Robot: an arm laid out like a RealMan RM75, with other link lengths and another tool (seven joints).
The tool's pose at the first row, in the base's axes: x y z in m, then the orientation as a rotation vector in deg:
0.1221 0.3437 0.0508 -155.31 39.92 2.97
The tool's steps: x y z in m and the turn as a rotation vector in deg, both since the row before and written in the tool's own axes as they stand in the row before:
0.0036 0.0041 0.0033 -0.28 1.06 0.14
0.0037 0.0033 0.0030 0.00 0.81 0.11
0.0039 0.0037 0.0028 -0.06 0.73 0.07
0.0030 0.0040 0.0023 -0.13 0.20 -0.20
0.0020 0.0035 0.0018 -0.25 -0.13 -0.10
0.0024 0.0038 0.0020 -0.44 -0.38 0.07
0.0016 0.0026 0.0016 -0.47 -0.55 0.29
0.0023 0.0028 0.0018 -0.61 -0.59 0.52
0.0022 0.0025 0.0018 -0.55 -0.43 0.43
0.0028 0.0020 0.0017 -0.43 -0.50 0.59
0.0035 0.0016 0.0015 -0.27 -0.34 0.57
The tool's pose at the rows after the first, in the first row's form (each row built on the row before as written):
0.1235 0.3398 0.0460 -155.75 40.46 1.67
0.1254 0.3363 0.0418 -155.87 40.84 0.60
0.1273 0.3323 0.0377 -156.04 41.15 -0.36
0.1282 0.3283 0.0340 -156.27 40.96 -0.63
0.1284 0.3250 0.0311 -156.52 40.84 -0.39
0.1289 0.3213 0.0279 -156.84 40.92 0.30
0.1292 0.3189 0.0255 -157.07 41.25 1.29
0.1300 0.3160 0.0228 -157.34 41.91 2.44
0.1308 0.3134 0.0202 -157.61 42.48 3.33
0.1323 0.3109 0.0177 -157.69 43.24 4.31
0.1345 0.3083 0.0154 -157.66 43.98 5.00

